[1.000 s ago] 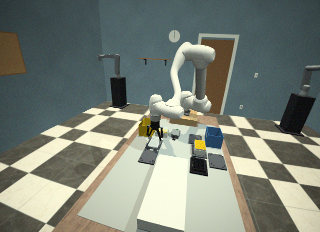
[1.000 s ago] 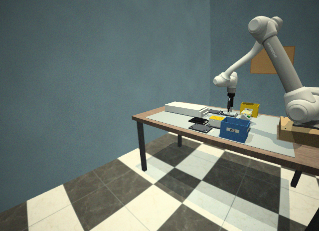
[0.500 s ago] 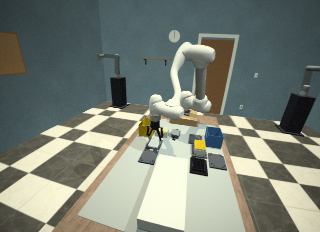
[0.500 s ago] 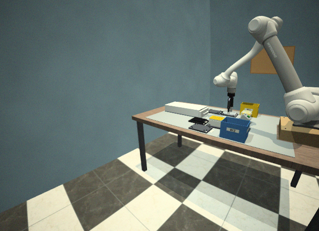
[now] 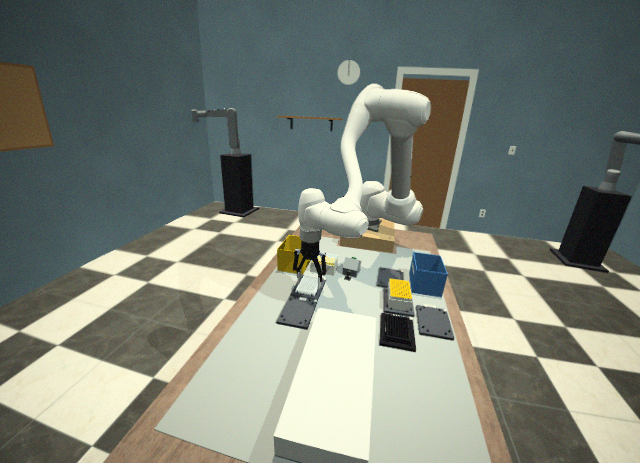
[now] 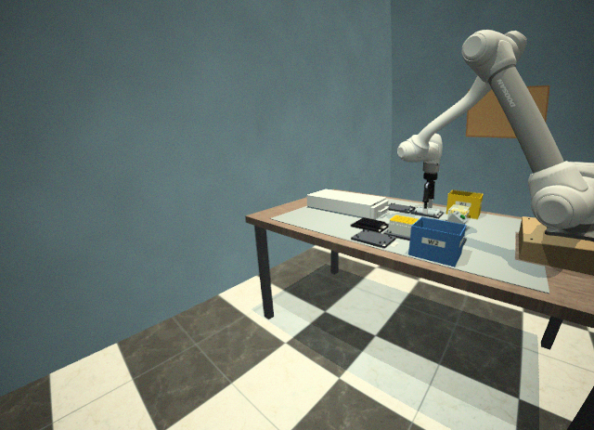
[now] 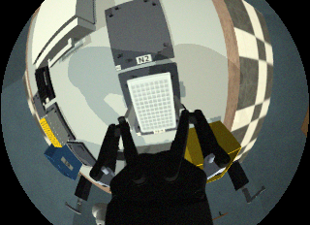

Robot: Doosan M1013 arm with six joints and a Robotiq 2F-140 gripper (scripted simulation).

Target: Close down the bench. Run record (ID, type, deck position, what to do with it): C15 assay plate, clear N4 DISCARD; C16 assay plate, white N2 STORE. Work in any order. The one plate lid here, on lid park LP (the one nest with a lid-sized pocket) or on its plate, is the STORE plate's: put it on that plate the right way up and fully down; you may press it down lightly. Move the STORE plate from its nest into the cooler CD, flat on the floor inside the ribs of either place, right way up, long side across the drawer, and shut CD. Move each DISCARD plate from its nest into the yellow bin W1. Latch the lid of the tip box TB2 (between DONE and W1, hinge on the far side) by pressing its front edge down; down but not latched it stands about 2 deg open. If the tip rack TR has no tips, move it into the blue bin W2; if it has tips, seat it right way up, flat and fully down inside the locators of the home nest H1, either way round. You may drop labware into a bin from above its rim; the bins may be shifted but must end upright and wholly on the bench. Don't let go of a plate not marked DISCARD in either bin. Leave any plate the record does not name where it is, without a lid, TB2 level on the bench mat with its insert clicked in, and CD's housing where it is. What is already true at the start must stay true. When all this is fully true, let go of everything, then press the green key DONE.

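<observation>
The yellow bin W1 is 17 cm behind my hand and 14 cm to the right of it. Also, from my hand: tip box TB2: 18 cm behind, 1 cm to the left; clear plate: 2 cm below; grey nest: 17 cm ahead, 2 cm to the left, 3 cm below.
</observation>
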